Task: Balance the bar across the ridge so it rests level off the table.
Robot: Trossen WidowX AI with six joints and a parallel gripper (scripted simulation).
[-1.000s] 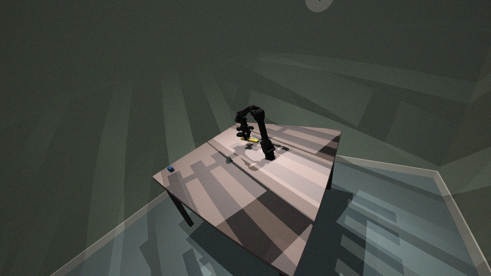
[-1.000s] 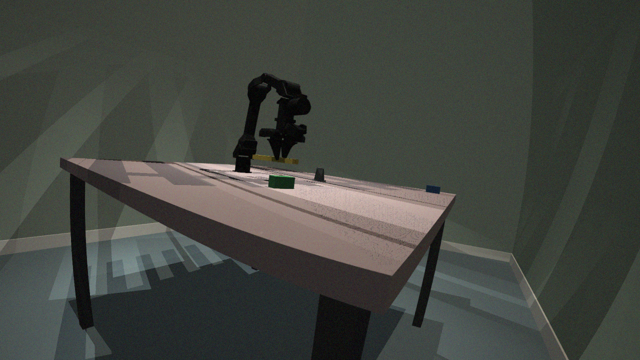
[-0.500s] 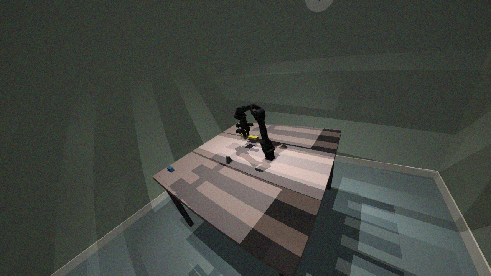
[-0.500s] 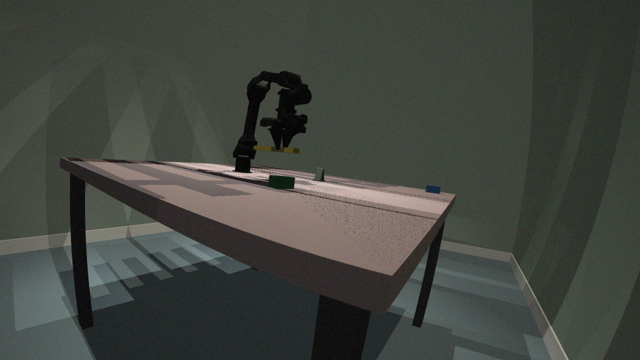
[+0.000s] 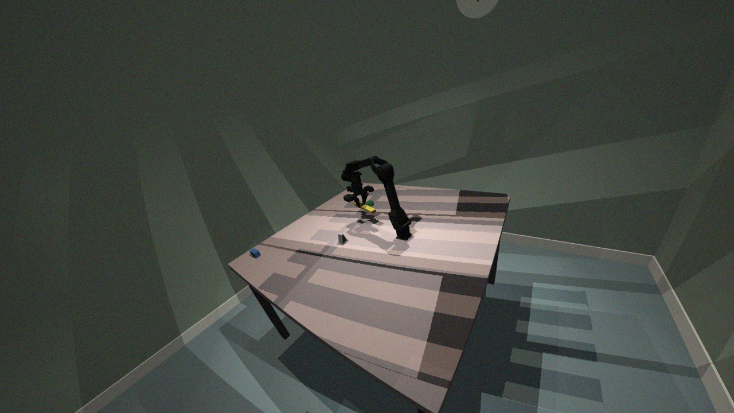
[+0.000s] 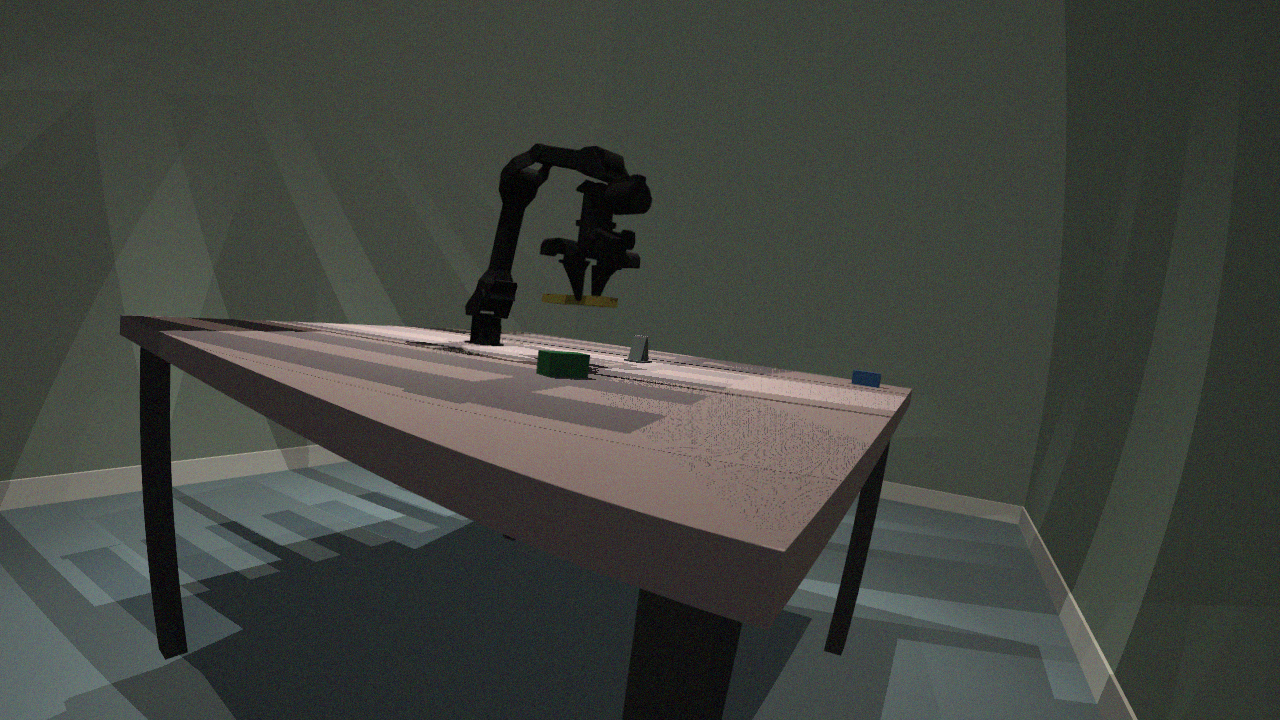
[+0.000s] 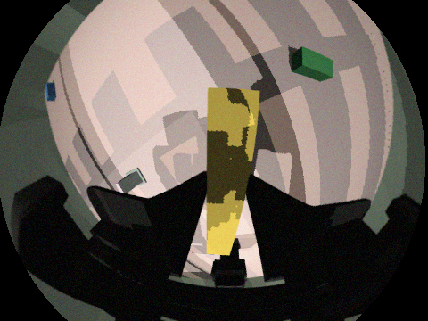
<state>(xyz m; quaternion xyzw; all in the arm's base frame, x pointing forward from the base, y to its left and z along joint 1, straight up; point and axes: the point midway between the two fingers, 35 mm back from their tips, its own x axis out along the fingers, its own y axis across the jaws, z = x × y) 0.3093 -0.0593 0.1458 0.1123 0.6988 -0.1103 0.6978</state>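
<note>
Now: gripper tip 30 mm past the bar and 10 mm to the right of it. Also, from my gripper tip: blue block (560 mm to the left, 430 mm ahead, 100 mm below); green block (190 mm to the right, 110 mm ahead, 100 mm below).
</note>
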